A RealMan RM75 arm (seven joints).
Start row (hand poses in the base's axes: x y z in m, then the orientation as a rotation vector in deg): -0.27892, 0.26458, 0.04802, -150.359, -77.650, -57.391
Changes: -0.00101, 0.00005, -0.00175, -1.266, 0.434, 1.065; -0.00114, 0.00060, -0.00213, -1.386, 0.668, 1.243; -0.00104, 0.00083, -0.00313, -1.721, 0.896, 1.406; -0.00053, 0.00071, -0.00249, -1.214, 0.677, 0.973; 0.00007, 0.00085, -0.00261, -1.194, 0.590, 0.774; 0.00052, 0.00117, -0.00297, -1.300, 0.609, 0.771; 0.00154, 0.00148, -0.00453, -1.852, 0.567, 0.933; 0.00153, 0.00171, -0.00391, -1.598, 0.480, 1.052; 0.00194, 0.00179, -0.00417, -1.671, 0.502, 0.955; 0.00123, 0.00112, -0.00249, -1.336, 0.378, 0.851
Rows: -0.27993, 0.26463, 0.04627, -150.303, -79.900, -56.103; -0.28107, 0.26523, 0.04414, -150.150, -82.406, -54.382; -0.28211, 0.26606, 0.04101, 149.532, 85.040, 51.951; -0.28264, 0.26677, 0.03852, 148.759, 86.657, 50.052; -0.28257, 0.26762, 0.03591, 148.007, 87.944, 48.256; -0.28205, 0.26879, 0.03294, 147.176, 89.210, 46.335; -0.28051, 0.27027, 0.02841, 145.809, 90.658, 43.938; -0.27898, 0.27198, 0.02450, 144.446, 92.210, 41.912; -0.27704, 0.27377, 0.02033, 143.082, 93.592, 39.786; -0.27581, 0.27489, 0.01784, 141.897, 94.779, 38.128
